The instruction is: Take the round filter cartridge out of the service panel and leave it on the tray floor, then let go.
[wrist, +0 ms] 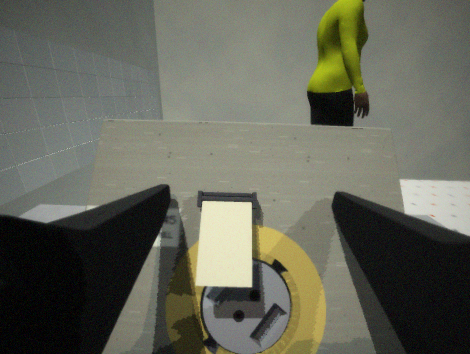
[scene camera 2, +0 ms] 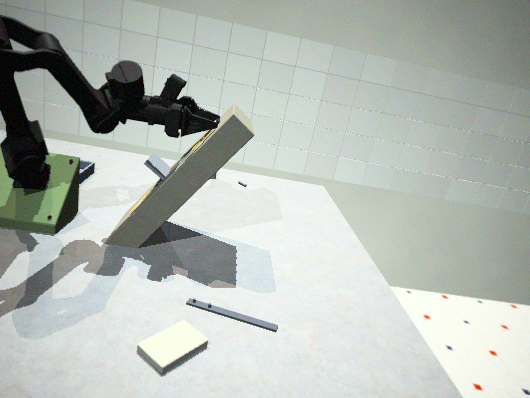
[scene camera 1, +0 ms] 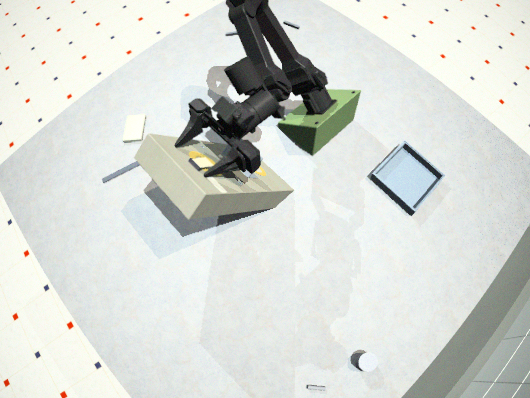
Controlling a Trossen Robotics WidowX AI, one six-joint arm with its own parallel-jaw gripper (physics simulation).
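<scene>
The service panel (scene camera 1: 170,177) (scene camera 2: 190,192) (wrist: 240,155) is a tilted beige box. In the wrist view the round filter cartridge (wrist: 225,332) shows as a grey disc inside a yellow ring (wrist: 310,305), seated in the panel face. A cream flap (wrist: 225,245) (scene camera 1: 203,162) on a dark hinge (wrist: 227,196) covers the disc's upper part. My gripper (scene camera 1: 191,160) (scene camera 2: 218,122) (wrist: 252,196) is open and empty, close to the panel's upper face. Its fingers stand left and right of the flap, with their tips around the hinge's height in the wrist view. The blue-grey tray (scene camera 1: 407,175) (scene camera 2: 87,171) stands apart.
A grey raised part (scene camera 2: 157,166) sticks out lower on the panel face. The arm stands on a green base (scene camera 1: 335,122) (scene camera 2: 62,190). A cream block (scene camera 1: 134,128) (scene camera 2: 172,346) and a grey bar (scene camera 1: 120,172) (scene camera 2: 232,315) lie beside the panel. A white cylinder (scene camera 1: 367,361) stands far off.
</scene>
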